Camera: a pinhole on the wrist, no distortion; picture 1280 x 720 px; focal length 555.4 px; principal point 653.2 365.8 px. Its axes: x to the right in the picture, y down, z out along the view. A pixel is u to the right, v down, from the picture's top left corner.
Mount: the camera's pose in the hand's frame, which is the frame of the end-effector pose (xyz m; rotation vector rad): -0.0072 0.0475 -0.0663 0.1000 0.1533 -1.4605
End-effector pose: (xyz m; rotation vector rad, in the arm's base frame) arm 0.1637 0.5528 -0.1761 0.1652 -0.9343 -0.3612
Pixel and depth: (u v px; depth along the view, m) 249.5 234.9 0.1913
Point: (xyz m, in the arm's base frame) 0.0482 0.7144 -0.0906
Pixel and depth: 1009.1 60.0 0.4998
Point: -0.3540 0.2939 -0.2336
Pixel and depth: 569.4 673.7 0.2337
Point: 0.1115 0.5622 0.0355
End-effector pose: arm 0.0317 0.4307 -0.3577 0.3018 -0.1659 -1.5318
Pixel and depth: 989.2 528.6 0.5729
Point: -0.4382 0.1683 -0.0675
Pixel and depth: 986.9 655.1 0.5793
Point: -0.4225 0.0353 -0.0723
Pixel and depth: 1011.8 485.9 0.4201
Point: -0.3156 0.2721 -0.1632
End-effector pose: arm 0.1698 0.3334 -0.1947 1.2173 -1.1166 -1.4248
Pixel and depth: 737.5 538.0 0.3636
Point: -0.1235 0.2371 -0.2387
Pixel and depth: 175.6 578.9 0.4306
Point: -0.2228 0.1688 0.1781
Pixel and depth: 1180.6 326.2 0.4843
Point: -0.2081 0.4086 -0.6430
